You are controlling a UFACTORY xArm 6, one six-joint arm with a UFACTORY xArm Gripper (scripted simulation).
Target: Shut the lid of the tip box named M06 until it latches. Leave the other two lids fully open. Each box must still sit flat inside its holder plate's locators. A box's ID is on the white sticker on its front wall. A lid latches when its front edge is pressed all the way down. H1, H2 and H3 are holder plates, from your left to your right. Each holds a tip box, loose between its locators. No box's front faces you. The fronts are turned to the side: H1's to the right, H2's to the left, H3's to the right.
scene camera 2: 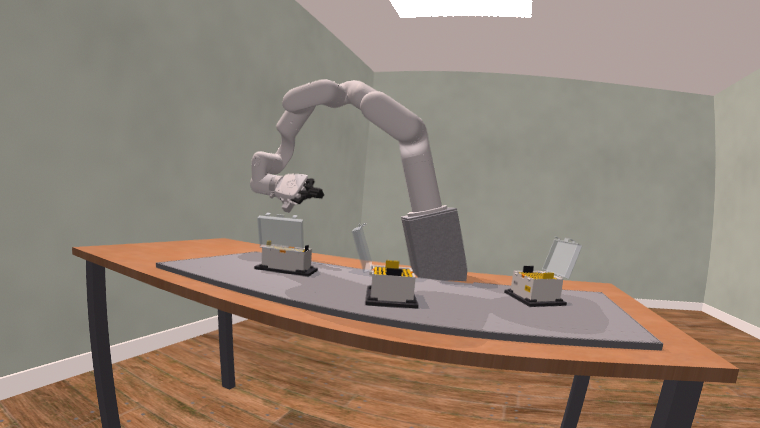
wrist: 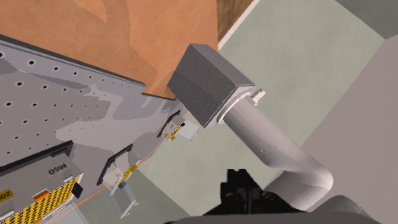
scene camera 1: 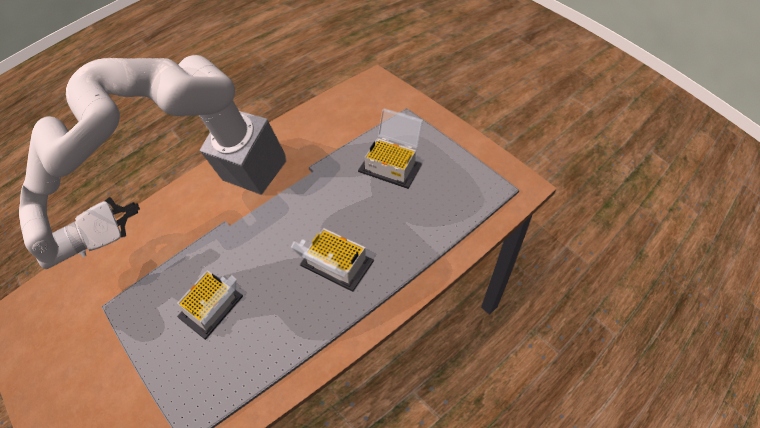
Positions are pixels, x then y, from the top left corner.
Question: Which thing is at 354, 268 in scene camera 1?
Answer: A tip box.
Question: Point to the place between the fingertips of the gripper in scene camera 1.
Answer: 138, 206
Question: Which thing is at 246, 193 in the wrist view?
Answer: The gripper.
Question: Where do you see a tip box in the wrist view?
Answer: At 128, 159
